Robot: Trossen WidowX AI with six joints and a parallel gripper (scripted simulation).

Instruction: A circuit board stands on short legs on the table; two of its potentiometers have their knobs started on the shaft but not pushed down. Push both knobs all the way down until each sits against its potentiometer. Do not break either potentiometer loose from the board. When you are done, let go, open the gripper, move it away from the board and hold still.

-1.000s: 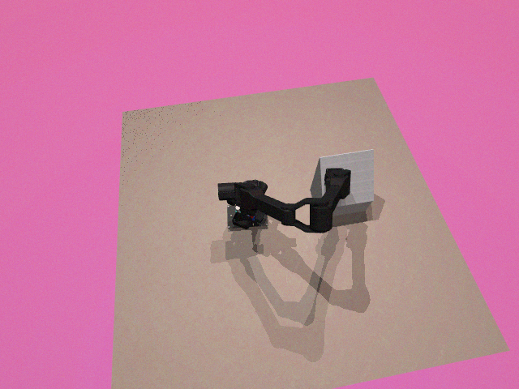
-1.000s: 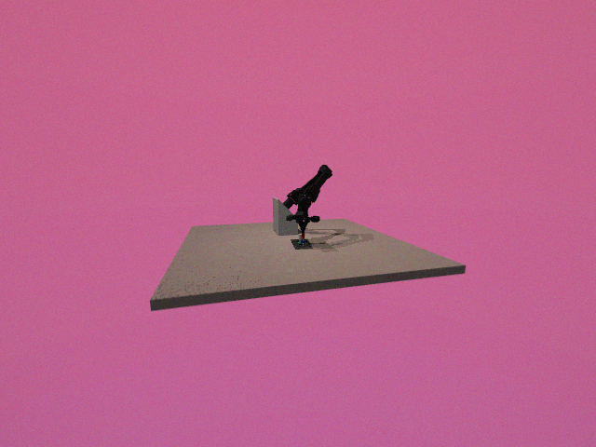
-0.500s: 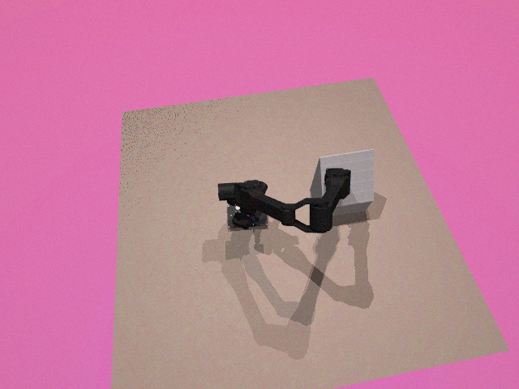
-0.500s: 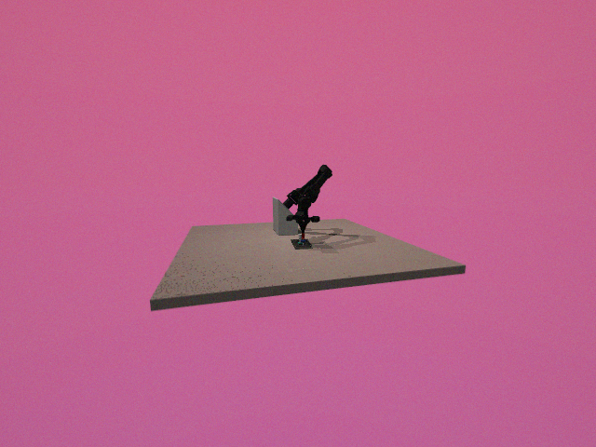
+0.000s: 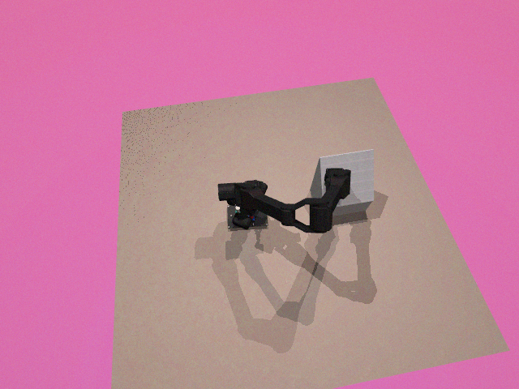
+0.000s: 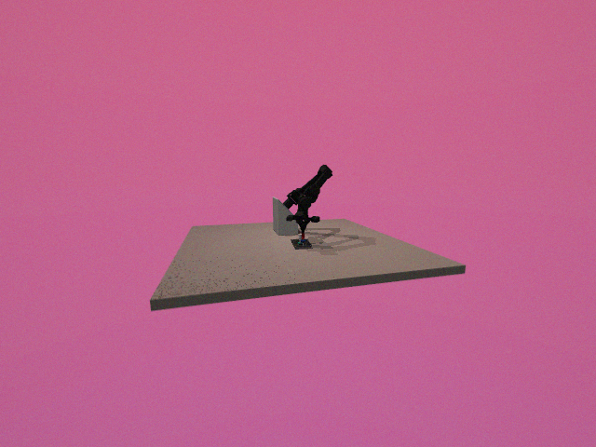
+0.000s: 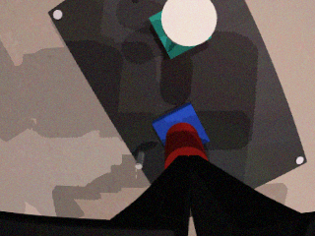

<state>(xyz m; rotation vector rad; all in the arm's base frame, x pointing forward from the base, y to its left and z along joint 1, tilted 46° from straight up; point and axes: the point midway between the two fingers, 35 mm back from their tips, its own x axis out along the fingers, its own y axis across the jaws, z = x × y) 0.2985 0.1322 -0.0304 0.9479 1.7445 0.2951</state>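
The red knob is 20 mm below my gripper tip. Round my gripper tip: grey knob 50 mm ahead, 20 mm to the right, 10 mm below.
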